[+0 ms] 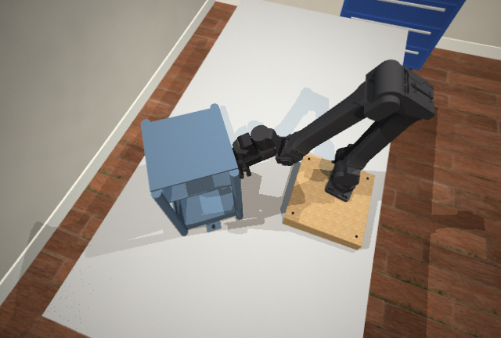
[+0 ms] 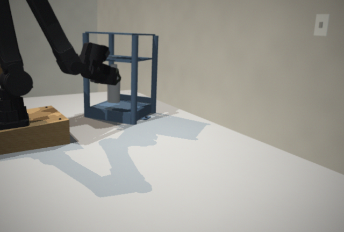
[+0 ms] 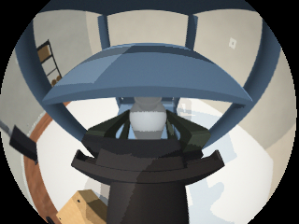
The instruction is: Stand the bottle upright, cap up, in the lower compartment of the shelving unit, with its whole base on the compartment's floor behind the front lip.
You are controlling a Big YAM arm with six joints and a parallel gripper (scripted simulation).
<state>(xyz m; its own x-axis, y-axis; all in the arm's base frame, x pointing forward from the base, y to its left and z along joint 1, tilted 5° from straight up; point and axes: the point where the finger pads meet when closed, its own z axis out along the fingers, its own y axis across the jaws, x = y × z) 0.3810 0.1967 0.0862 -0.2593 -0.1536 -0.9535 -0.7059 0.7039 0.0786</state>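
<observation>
Right now the grey bottle is right at my hand. The rest, counted from my hand: blue shelving unit: 5 cm ahead, 5 cm to the left.
</observation>
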